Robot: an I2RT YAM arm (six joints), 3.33 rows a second.
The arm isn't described. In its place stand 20 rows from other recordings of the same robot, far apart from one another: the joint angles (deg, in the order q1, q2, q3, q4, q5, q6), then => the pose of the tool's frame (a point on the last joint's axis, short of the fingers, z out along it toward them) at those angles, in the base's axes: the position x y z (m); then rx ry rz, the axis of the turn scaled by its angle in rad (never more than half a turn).
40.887 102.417 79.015 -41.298 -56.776 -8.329 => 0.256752 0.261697 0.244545 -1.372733 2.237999 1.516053
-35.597 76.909 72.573 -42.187 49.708 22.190 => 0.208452 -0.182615 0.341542 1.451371 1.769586 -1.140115
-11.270 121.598 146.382 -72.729 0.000 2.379 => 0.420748 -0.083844 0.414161 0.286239 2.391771 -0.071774
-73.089 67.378 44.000 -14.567 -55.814 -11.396 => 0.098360 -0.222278 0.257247 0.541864 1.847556 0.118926
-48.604 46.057 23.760 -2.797 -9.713 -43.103 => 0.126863 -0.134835 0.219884 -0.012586 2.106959 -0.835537
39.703 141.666 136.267 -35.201 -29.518 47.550 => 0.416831 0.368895 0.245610 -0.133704 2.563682 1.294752
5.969 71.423 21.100 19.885 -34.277 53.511 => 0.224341 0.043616 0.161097 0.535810 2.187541 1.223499
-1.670 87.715 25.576 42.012 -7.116 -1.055 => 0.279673 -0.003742 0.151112 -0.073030 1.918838 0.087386
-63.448 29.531 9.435 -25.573 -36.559 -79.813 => 0.069342 -0.091325 0.142405 -0.616209 2.170875 -0.631877
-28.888 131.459 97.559 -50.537 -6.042 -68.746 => 0.388997 -0.210352 0.115617 -1.029250 2.816225 -0.005440
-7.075 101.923 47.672 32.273 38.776 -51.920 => 0.355240 -0.066556 0.169941 -0.332151 2.082106 -1.309930
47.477 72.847 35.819 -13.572 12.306 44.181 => 0.169773 0.173900 0.182060 0.024340 2.479141 0.450144
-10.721 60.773 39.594 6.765 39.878 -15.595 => 0.230930 -0.066953 0.286104 0.428624 1.816709 -0.951912
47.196 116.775 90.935 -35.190 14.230 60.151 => 0.304133 0.315509 0.201481 0.380163 2.598165 0.352173
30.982 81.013 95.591 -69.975 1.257 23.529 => 0.225884 0.134718 0.403789 -0.158511 2.569033 0.342071
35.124 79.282 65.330 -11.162 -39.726 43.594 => 0.244498 0.199808 0.329026 -0.342764 2.240364 1.507497
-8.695 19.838 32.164 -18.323 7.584 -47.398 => 0.104960 -0.020805 0.302593 -0.479487 1.679244 -0.840036
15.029 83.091 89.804 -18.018 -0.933 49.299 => 0.320509 0.086655 0.442328 0.531351 1.765205 0.817271
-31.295 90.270 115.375 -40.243 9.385 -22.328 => 0.272970 -0.172729 0.507281 0.268178 1.889388 -0.797071
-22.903 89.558 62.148 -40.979 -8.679 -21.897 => 0.281476 -0.113085 0.216455 -0.015607 2.736464 -0.007040
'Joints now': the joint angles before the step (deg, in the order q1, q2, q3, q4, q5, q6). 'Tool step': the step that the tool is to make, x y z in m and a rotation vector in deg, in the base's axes. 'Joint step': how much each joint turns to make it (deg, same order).
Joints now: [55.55, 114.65, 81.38, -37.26, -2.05, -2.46]
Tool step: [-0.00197, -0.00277, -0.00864, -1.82, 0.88, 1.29]
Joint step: [0.00, 0.62, -0.88, -0.55, -0.12, -1.32]
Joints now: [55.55, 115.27, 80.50, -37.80, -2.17, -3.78]
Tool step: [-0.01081, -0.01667, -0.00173, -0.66, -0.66, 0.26]
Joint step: [0.00, -3.80, -5.89, 1.91, 0.80, -0.52]
